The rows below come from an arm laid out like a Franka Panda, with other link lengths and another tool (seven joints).
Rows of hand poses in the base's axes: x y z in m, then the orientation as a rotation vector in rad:
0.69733, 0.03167, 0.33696, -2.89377, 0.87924, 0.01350
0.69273, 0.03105, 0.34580, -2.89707, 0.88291, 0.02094
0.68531, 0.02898, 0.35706, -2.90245, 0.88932, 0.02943
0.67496, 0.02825, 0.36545, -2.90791, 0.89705, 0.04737
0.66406, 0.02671, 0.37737, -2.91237, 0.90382, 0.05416
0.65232, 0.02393, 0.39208, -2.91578, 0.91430, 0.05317
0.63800, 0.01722, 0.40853, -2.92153, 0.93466, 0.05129
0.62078, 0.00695, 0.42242, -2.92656, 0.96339, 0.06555
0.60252, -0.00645, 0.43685, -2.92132, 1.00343, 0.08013
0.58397, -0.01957, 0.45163, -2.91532, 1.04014, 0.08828
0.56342, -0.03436, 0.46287, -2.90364, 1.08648, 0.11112
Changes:
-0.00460, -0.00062, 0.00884, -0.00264, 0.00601, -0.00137
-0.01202, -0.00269, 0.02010, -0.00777, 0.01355, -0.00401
-0.02237, -0.00342, 0.02849, -0.01169, 0.02721, -0.00709
-0.03327, -0.00496, 0.04041, -0.01647, 0.03345, -0.01018
-0.04501, -0.00774, 0.05512, -0.02268, 0.03495, -0.01606
-0.05933, -0.01445, 0.07157, -0.03402, 0.03769, -0.02761
-0.07655, -0.02472, 0.08546, -0.04446, 0.05139, -0.04376
-0.09481, -0.03812, 0.09989, -0.04916, 0.06414, -0.06881
-0.11336, -0.05124, 0.11467, -0.05371, 0.07237, -0.09212
-0.13391, -0.06603, 0.12591, -0.05439, 0.08975, -0.12186

